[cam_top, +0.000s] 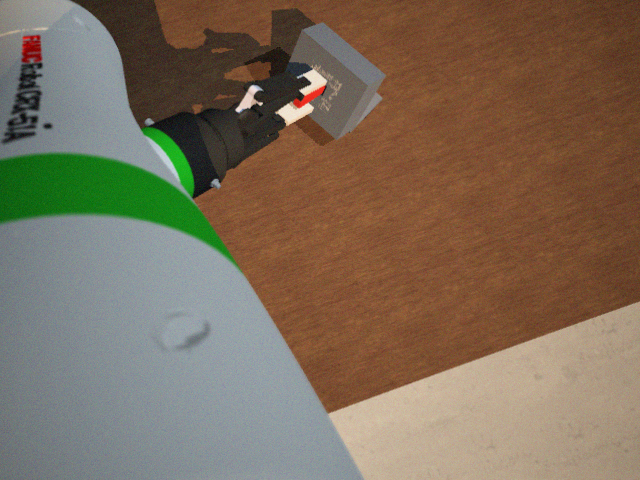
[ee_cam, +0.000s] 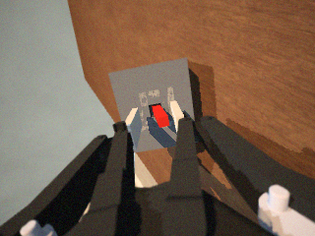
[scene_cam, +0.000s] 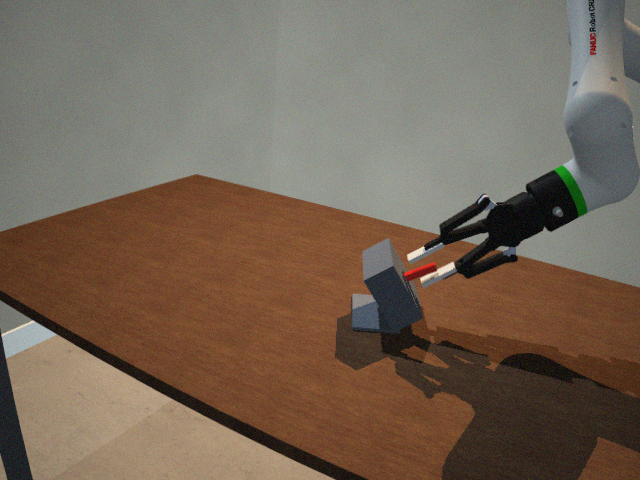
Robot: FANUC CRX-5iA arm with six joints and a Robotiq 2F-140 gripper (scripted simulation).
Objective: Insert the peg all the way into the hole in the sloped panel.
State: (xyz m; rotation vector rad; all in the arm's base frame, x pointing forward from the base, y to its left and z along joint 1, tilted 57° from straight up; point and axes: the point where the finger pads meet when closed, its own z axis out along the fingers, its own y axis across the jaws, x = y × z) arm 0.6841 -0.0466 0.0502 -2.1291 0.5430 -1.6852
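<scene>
Right now the red peg is 30 mm ahead of my hand, 20 mm below it and 10 mm to the left of it. Also, from my hand: grey foot (110 mm below, 80 mm ahead, 20 mm to the left).
</scene>
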